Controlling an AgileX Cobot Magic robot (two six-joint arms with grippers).
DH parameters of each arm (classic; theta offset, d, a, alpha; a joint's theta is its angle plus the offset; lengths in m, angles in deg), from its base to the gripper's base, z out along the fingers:
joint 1: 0 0.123 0 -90
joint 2: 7.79 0 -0.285 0
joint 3: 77.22 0 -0.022 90
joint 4: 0 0.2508 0 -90
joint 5: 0 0 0.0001 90
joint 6: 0 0.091 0 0
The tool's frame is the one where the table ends.
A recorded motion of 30 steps. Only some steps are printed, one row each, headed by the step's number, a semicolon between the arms.
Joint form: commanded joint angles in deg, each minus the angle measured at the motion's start. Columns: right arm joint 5, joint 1, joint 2, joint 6, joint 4, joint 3; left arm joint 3, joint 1, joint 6, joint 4, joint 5, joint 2.
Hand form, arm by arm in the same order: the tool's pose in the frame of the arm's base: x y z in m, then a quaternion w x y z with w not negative. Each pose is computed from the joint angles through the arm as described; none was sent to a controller.
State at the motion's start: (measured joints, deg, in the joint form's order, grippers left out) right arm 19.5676 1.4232 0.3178 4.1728 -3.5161 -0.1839; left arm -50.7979 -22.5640 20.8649 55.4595 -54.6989 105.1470
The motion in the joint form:
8: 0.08 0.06 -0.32 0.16 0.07 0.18; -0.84 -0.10 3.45 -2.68 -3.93 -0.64
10: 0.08 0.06 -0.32 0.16 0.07 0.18; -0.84 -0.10 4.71 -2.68 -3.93 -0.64
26: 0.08 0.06 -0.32 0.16 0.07 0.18; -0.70 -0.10 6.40 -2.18 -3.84 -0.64
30: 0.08 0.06 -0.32 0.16 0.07 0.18; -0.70 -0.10 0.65 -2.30 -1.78 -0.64
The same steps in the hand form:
8: 0.0536 -0.0005 0.1823 0.61139 0.00344 0.79130 0.00572; 0.3078 -0.1955 0.2117 0.69082 0.63113 0.34864 -0.05386
10: 0.0536 -0.0005 0.1823 0.61139 0.00344 0.79130 0.00572; 0.3078 -0.1955 0.2117 0.69137 0.63492 0.34168 -0.04626
26: 0.0536 -0.0005 0.1823 0.61139 0.00344 0.79130 0.00572; 0.3069 -0.1955 0.2106 0.68936 0.64343 0.33078 -0.03692
30: 0.0536 -0.0005 0.1823 0.61139 0.00344 0.79130 0.00572; 0.3085 -0.1946 0.2080 0.67669 0.63090 0.37422 -0.06325

